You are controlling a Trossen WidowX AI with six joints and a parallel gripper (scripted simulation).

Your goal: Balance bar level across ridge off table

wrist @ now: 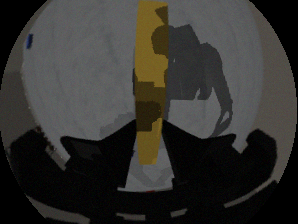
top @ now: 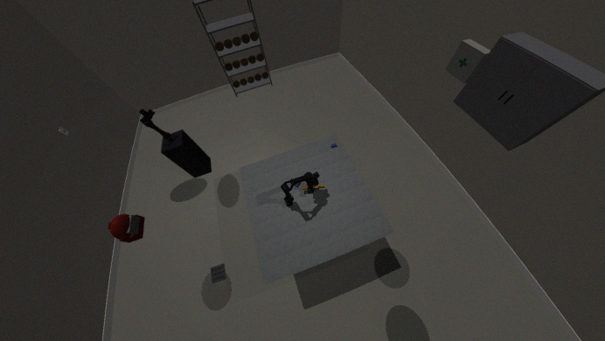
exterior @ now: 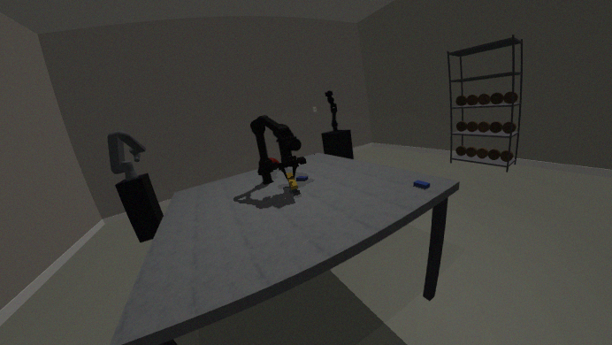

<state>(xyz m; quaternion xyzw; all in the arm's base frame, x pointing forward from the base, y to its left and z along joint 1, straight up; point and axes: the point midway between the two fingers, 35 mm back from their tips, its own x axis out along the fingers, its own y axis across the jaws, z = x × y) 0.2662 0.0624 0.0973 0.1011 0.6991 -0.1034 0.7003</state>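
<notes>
Now: gripper tip 30 mm short of the yellow bar and 10 mm to the left of it.
</notes>
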